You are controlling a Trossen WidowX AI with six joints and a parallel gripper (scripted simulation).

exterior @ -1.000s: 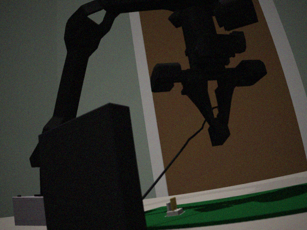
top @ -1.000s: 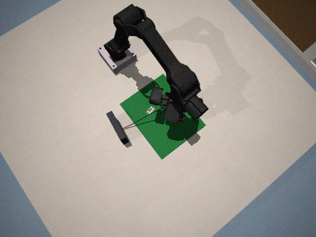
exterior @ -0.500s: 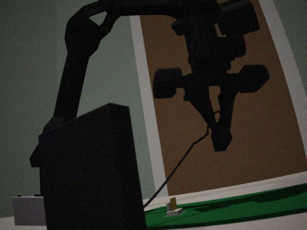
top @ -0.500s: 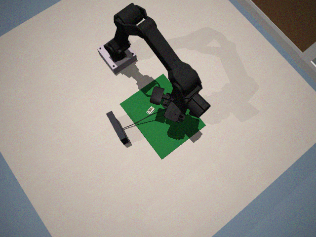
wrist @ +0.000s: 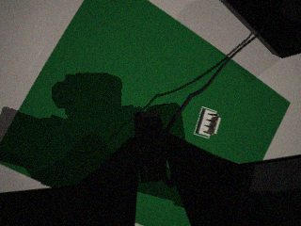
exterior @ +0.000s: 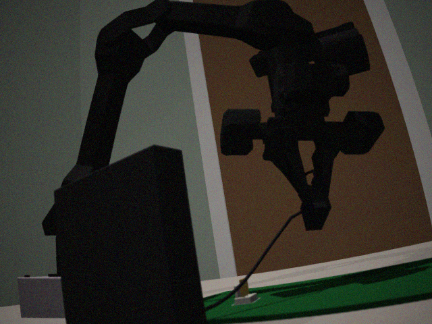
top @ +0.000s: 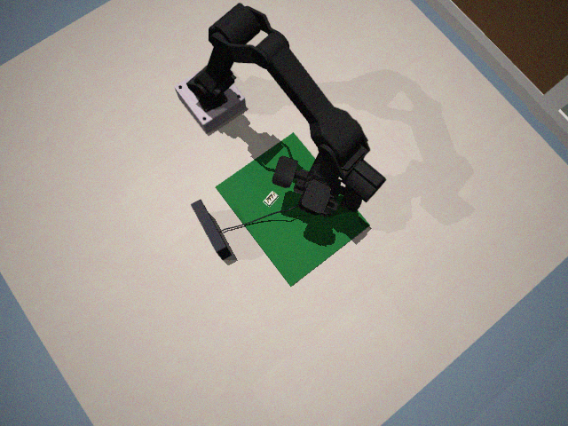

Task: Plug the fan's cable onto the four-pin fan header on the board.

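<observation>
Right now my gripper tip is 3 cm past the green board, 2 cm to the left of it and 11 cm above it. From my gripper tip the other things lie so: fan: 6 cm behind, 20 cm to the right, 4 cm below; then white four-pin fan header: 7 cm behind, 5 cm to the right, 10 cm below; then black plug: 1 cm below.
</observation>
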